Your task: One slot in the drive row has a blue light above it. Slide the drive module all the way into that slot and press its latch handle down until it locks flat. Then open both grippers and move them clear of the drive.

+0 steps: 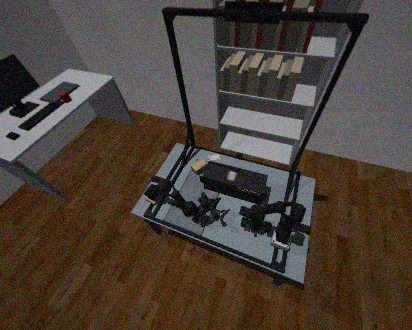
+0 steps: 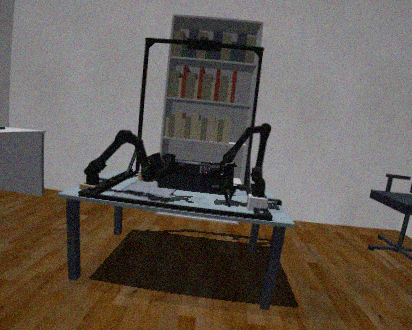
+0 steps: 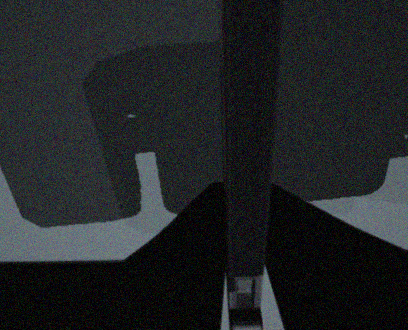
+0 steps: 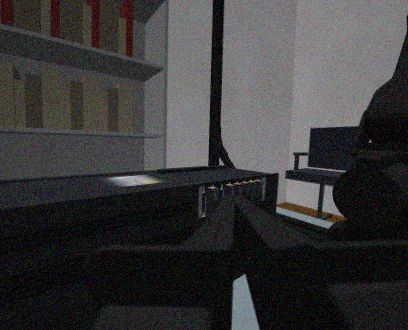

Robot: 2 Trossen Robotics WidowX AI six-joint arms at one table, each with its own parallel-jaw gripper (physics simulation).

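Frame: origin at the left arm's base, x ahead, y left, z up, level; centimetres.
Where they show: left gripper, fingertip midpoint: (image 1: pixel 255 230) (image 2: pixel 228 202) (image 3: pixel 238 194); right gripper, fingertip midpoint: (image 1: pixel 220 197) (image 2: pixel 186 163) (image 4: pixel 232 202); left arm's base, origin of the base link: (image 1: pixel 281 237) (image 2: pixel 257 195); right arm's base, origin of the base link: (image 1: pixel 153 195) (image 2: pixel 92 183).
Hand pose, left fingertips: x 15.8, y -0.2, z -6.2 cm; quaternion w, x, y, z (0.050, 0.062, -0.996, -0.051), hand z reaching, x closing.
Each offset is from my left fingertips to the top centre of the thing. "pt": to the spot under its first point.
The black drive chassis @(dy -26.0, dx +23.8, dz +16.5 cm) (image 1: pixel 234 181) (image 2: pixel 191 178) (image 4: pixel 137 190) stands at the back of the table, with its slot row @(pt dy -19.0, dx +10.5, dz +16.0 cm) (image 1: pixel 250 190) (image 4: pixel 235 186) on the front face. The lights above the slots look orange; I see no blue one. My left gripper (image 1: pixel 254 222) (image 2: pixel 228 188) (image 3: pixel 238 194) points down in front of the chassis. It is shut on the long dark drive module @(dy -2.8, dx +0.5, dz +3.6 cm) (image 3: pixel 248 131) (image 2: pixel 229 198), which hangs just above the table top. My right gripper (image 1: pixel 209 206) (image 4: pixel 232 202) is shut and empty, low over the table and facing the slot row.
A cardboard box @(dy -33.8, dx +57.0, dz +5.1 cm) (image 1: pixel 199 164) and a white slip @(dy -49.0, dx +50.4, dz -1.0 cm) (image 1: pixel 214 157) lie behind the chassis on the left. A black gantry frame (image 1: pixel 178 75) (image 2: pixel 143 98) stands over the table. A bookshelf (image 1: pixel 263 122) is behind. A white block (image 1: pixel 281 242) (image 2: pixel 257 201) sits by the left arm's base.
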